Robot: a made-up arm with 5 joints. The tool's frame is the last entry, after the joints.
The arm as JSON. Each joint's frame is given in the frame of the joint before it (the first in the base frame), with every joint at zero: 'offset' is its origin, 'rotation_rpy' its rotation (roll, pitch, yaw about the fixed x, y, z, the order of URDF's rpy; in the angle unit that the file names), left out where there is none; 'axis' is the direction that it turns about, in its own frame. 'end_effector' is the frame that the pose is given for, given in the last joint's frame.
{
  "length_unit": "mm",
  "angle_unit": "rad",
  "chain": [
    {
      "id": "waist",
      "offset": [
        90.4,
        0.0,
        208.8
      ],
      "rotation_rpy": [
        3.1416,
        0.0,
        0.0
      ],
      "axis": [
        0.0,
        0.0,
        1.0
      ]
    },
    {
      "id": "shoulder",
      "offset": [
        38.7,
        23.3,
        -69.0
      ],
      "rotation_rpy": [
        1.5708,
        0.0,
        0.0
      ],
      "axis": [
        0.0,
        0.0,
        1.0
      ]
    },
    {
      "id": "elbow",
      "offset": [
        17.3,
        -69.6,
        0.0
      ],
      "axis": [
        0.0,
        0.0,
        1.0
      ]
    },
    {
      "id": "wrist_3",
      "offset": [
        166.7,
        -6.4,
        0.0
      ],
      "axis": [
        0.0,
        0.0,
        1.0
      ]
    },
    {
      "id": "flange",
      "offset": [
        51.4,
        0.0,
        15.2
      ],
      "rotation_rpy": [
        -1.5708,
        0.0,
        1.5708
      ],
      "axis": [
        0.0,
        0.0,
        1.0
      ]
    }
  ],
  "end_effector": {
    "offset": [
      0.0,
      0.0,
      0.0
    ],
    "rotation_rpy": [
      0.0,
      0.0,
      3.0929
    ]
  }
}
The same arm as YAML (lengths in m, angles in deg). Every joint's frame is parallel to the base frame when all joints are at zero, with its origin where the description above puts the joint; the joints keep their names.
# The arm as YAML. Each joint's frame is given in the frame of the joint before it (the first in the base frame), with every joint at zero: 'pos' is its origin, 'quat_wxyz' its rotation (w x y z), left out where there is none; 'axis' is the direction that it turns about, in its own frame. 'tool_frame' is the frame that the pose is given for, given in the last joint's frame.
length_unit: m
angle_unit: deg
joints:
  - joint: waist
    pos: [0.0904, 0.0, 0.2088]
    axis: [0.0, 0.0, -1.0]
  - joint: shoulder
    pos: [0.0387, -0.0233, 0.069]
    axis: [0.0, 1.0, 0.0]
  - joint: elbow
    pos: [0.0173, 0.0, 0.0696]
    axis: [0.0, 1.0, 0.0]
  - joint: wrist_3
    pos: [0.1667, 0.0, 0.0064]
    axis: [0.0, 1.0, 0.0]
  - joint: flange
    pos: [0.0514, 0.0152, 0.0]
    axis: [-1.0, 0.0, 0.0]
tool_frame:
  pos: [0.0, 0.0, 0.0]
  quat_wxyz: [0.706898, 0.017219, -0.706896, -0.017216]

